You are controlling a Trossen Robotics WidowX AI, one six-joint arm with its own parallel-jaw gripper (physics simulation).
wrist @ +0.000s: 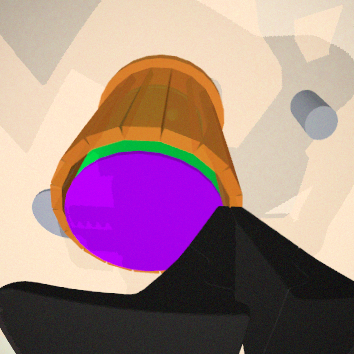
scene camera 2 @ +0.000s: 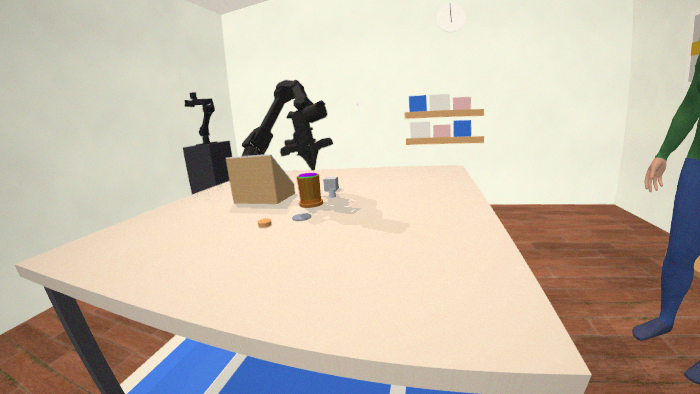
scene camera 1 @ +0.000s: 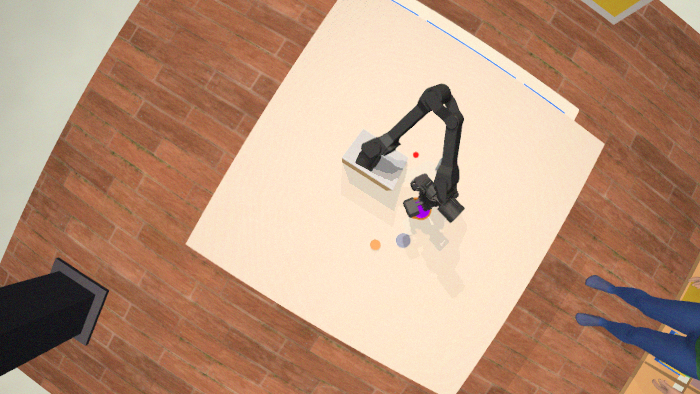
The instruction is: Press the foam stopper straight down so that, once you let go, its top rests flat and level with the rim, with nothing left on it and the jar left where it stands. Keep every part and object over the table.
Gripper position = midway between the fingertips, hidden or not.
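Observation:
Visible: the gripper (scene camera 2: 313,170), also in the wrist view (wrist: 227,218); an orange-brown jar (scene camera 2: 308,183); a small grey cylinder (wrist: 316,117); a grey disc (wrist: 41,207).

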